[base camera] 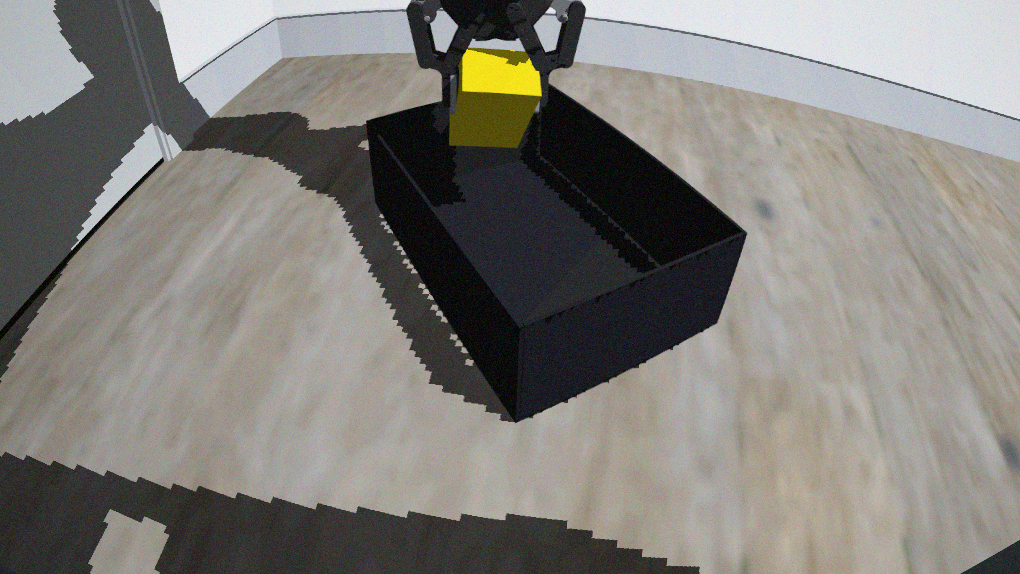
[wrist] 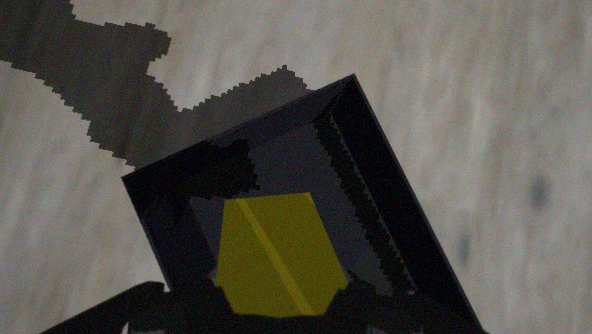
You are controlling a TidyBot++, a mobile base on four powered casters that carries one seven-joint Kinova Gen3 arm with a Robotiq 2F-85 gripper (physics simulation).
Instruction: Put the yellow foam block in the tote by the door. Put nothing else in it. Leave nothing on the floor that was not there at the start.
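Frame: origin at the arm's base, x left, y down, z back, level; metres.
Seen in the pictures: gripper, fingertip midpoint: (base camera: 494,109) (wrist: 280,276).
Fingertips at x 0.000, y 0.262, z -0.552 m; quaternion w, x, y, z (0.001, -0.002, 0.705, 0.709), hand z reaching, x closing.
Note:
A point is followed by its place in that frame.
The yellow foam block (base camera: 493,117) {x 0.001, y 0.261, z -0.535 m} (wrist: 280,255) {x 0.001, y 0.235, z -0.572 m} is held between the fingers of my gripper (base camera: 497,99) {x 0.000, y 0.262, z -0.552 m} (wrist: 280,276) {x 0.000, y 0.262, z -0.552 m}, which is shut on it. The dark, open-topped tote (base camera: 620,321) {x -0.084, y 0.331, z -0.380 m} (wrist: 400,200) {x -0.103, y 0.321, z -0.599 m} stands on the floor, turned at an angle. In the base camera view the block hangs at the tote's far end, its lower part around rim height. In the wrist view the block overlaps the inside of the tote, with the tote's floor showing around it. The near part of the tote's inside, as far as it shows, holds no object. The tote floor behind the block is hidden.
A light door or panel (base camera: 42,92) {x 0.512, y 0.203, z -0.595 m} with a dark lower edge stands at the left. A pale wall with a grey baseboard (base camera: 713,71) {x -0.367, y 0.374, z -0.988 m} runs along the back. The wooden floor (base camera: 235,306) {x 0.242, y 0.397, z -0.456 m} (wrist: 500,100) {x -0.264, y 0.397, z -0.726 m} surrounds the tote, with shadows across it at the left and front.

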